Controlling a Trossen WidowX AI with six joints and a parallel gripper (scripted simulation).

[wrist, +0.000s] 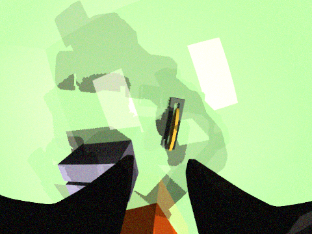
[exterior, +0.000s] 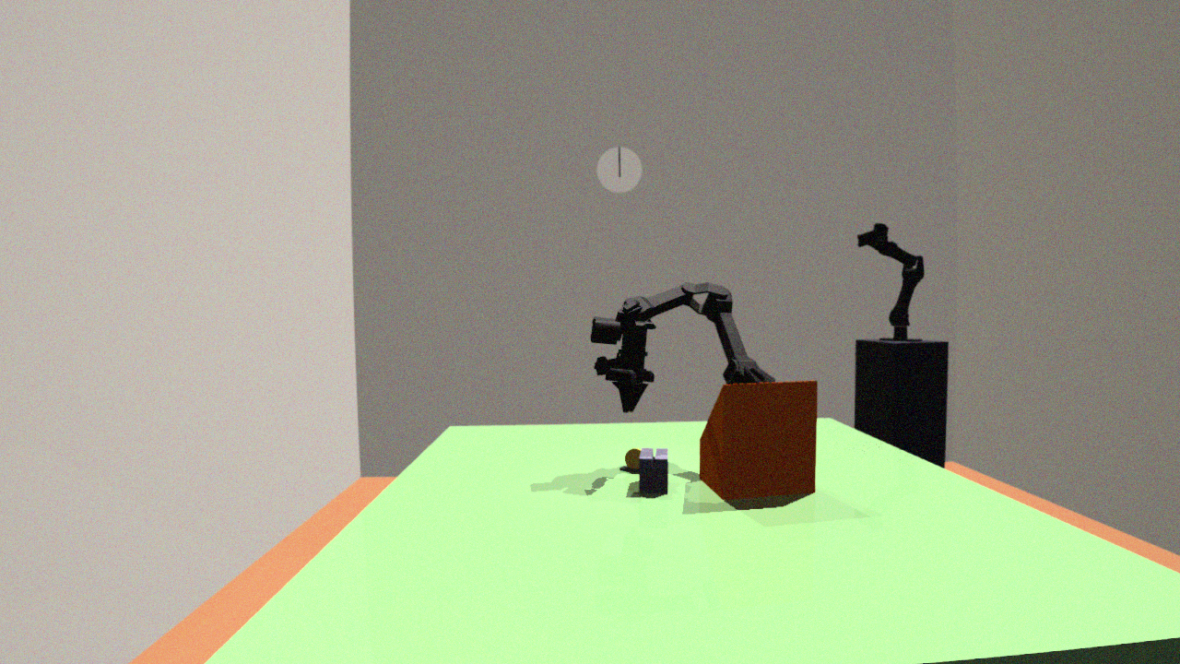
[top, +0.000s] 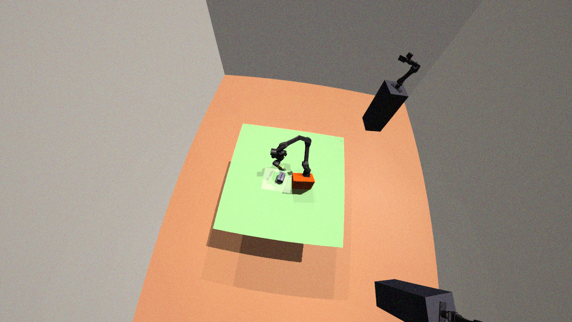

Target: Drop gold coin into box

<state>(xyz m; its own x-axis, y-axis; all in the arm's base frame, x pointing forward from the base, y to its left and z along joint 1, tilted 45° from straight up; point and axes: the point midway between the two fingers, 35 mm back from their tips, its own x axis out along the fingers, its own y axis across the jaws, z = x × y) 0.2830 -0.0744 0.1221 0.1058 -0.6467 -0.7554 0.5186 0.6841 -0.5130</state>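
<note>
The gold coin is 2 cm behind my gripper tip and 12 cm below it.
</note>
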